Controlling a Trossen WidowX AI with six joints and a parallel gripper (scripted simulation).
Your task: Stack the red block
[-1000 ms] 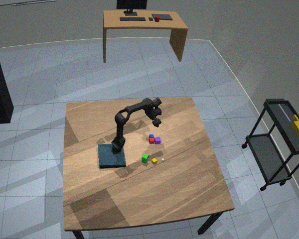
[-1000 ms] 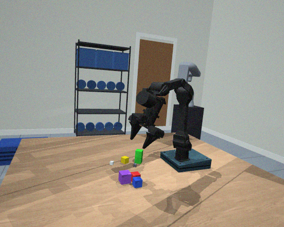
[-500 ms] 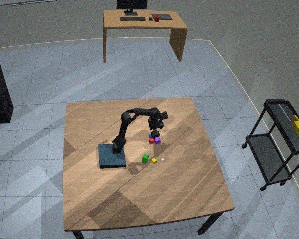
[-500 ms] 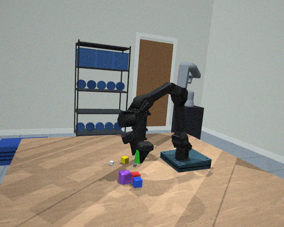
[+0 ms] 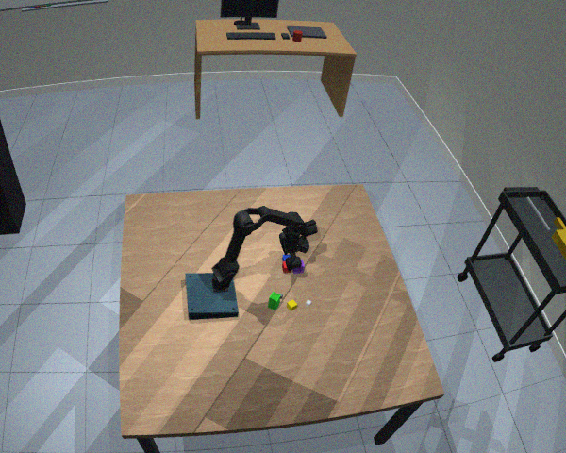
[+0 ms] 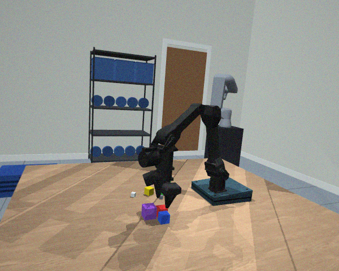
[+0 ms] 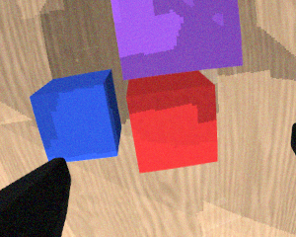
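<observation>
Right now the red block is 40 mm below my gripper tip. From my gripper tip the other things lie so: small grey block 60 mm behind, 150 mm to the right, 50 mm below; blue block 10 mm ahead, 40 mm to the left, 40 mm below; purple block 50 mm ahead, 30 mm below.
</observation>
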